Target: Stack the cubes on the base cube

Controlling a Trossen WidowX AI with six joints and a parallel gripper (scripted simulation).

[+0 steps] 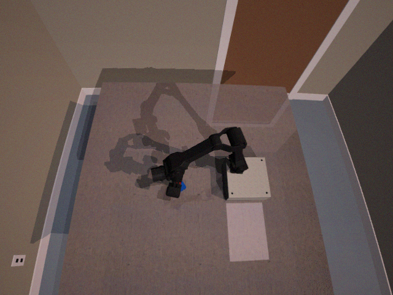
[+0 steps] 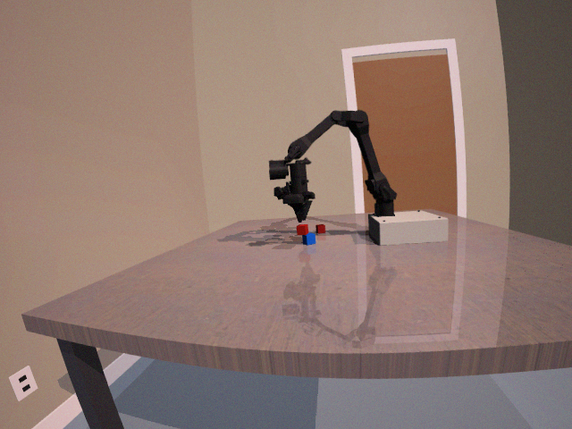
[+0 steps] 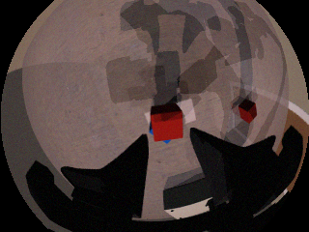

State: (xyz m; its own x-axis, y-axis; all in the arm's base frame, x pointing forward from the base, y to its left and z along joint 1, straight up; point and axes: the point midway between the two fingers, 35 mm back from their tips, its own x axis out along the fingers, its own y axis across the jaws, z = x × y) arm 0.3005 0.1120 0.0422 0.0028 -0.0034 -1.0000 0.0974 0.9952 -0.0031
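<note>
Right now the red cube is 3 cm below my gripper tip. From my gripper tip the other things lie so: blue cube: 2 cm behind, 6 cm below.
</note>
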